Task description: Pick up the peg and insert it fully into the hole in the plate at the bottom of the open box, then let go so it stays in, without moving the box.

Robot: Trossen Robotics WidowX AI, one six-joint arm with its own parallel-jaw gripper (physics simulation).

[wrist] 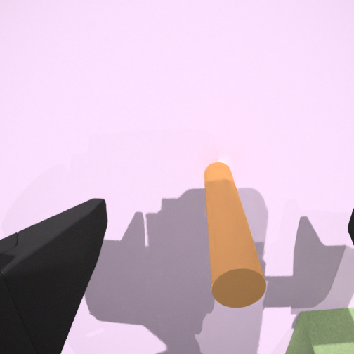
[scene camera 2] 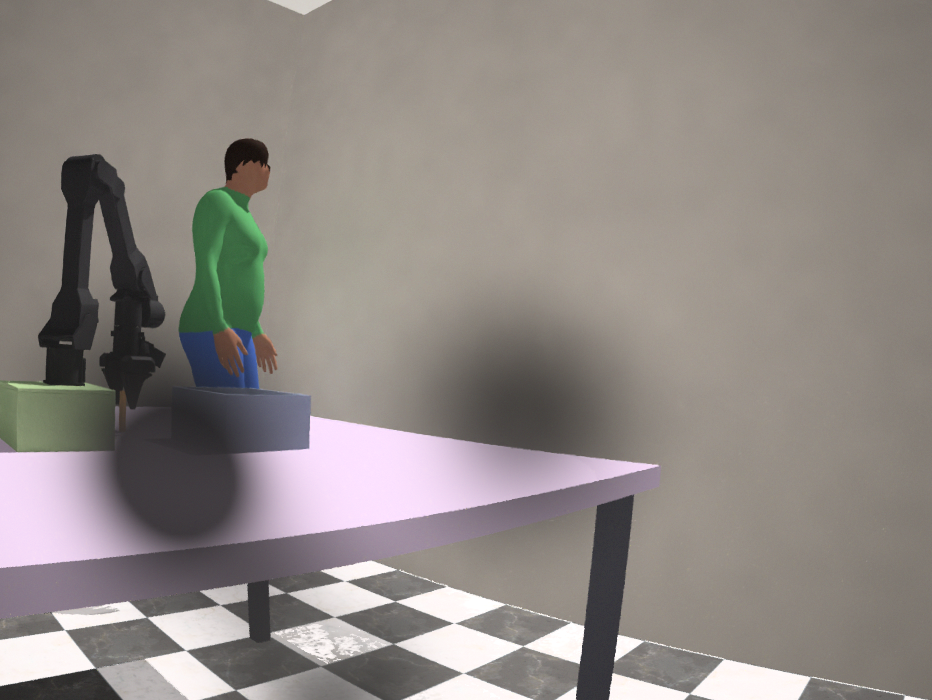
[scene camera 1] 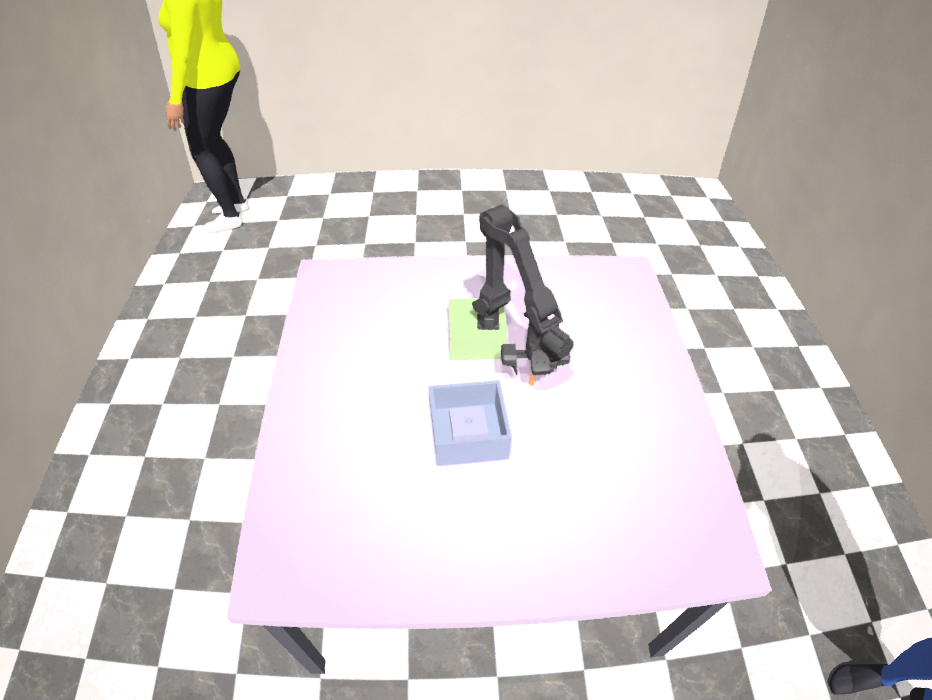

Labels:
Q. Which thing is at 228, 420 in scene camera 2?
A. A blue-grey box.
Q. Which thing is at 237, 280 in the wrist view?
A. An orange peg.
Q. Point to a pale plate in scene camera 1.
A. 467, 422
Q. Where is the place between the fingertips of the gripper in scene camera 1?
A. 532, 374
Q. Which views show the gripper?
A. The wrist view, scene camera 2 and scene camera 1: all of them.

